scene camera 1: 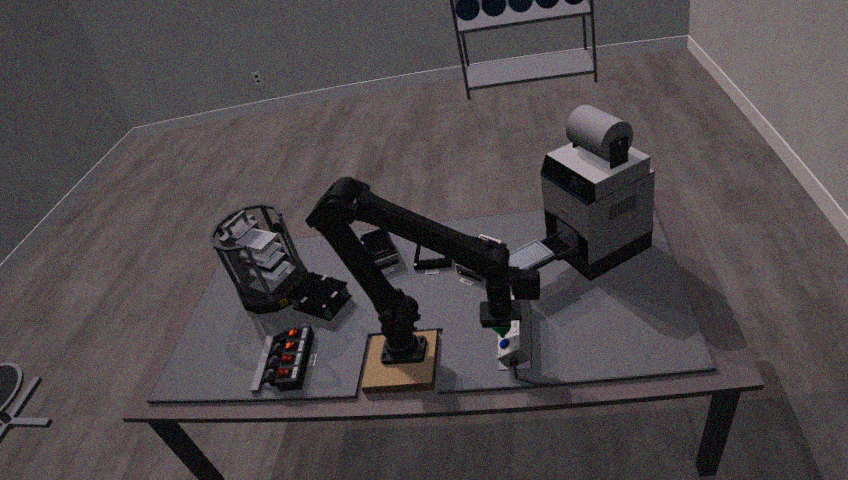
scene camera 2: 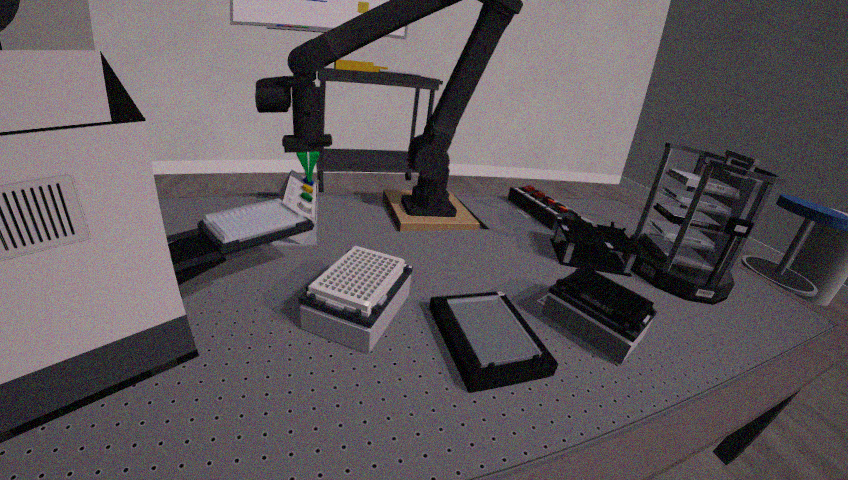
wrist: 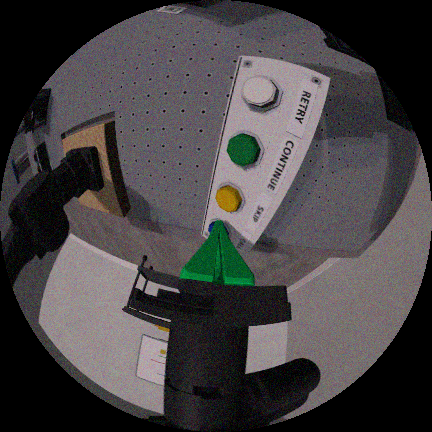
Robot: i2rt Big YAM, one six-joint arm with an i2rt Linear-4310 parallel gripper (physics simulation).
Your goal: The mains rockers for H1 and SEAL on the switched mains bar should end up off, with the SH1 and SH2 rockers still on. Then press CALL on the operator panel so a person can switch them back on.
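Places are measured from the arm's base along level axes (x down, y back, z left), in centimetres.
Pixels of known places: gripper, between the fingertips: (scene camera 1: 502, 336) (scene camera 2: 309, 181) (wrist: 217, 223); arm's base, origin of its link: (scene camera 1: 404, 352) (scene camera 2: 427, 208) (wrist: 84, 166).
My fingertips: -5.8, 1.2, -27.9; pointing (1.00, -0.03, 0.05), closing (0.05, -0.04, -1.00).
Note:
For each thing: its top centre in the pictures, then the offset to it from my fingertips, as dx, dy, dz. "*": a spot on its surface instead.
- switched mains bar, a spot on its surface: (scene camera 2: 531, 209) (scene camera 1: 306, 354) * +5.5, -1.2, +57.3
- white operator panel, centre of its top: (wrist: 263, 194) (scene camera 2: 295, 184) (scene camera 1: 512, 316) -1.2, -5.5, -2.7
- blue CALL button, centre of its top: (scene camera 1: 504, 341) -0.3, +2.0, -0.4
- plate machine, centre of its top: (scene camera 1: 594, 115) -38.4, -41.8, -29.2
- plate carousel, a spot on its surface: (scene camera 1: 261, 303) * +3.1, -21.5, +78.6
- black holder, centre of its top: (scene camera 2: 599, 226) (scene camera 1: 314, 285) -0.4, -24.6, +59.2
- white plate, centre of its top: (scene camera 2: 360, 272) +0.3, -37.0, +7.6
- black frame, centre of its top: (scene camera 2: 491, 323) (scene camera 1: 433, 245) +4.1, -45.1, +24.2
- block, a spot on its surface: (scene camera 2: 595, 324) * +3.3, -48.9, +39.0
The switched mains bar (scene camera 1: 304, 350) (scene camera 2: 531, 209) lies at the left of the base in scene camera 1. Its two far rockers glow bright orange; the two nearer rockers are darker red. Their labels are not legible. The white operator panel (scene camera 1: 516, 342) (wrist: 275, 125) stands right of the base, with white, green, yellow and blue buttons. The blue CALL button (scene camera 1: 504, 343) (wrist: 212, 229) is at its near end. My gripper (scene camera 1: 504, 334) (scene camera 2: 308, 179) (wrist: 217, 223) is shut and empty, its green tips at the blue button and partly covering it. Contact and button depth cannot be told.
The plate machine (scene camera 1: 618, 220) stands at the right with its tray out. A plate carousel (scene camera 1: 261, 303) and a black holder (scene camera 1: 324, 297) stand behind the mains bar. A white plate (scene camera 2: 357, 276) on a block, a black frame (scene camera 2: 458, 339) and another block (scene camera 2: 595, 324) stand across the table.

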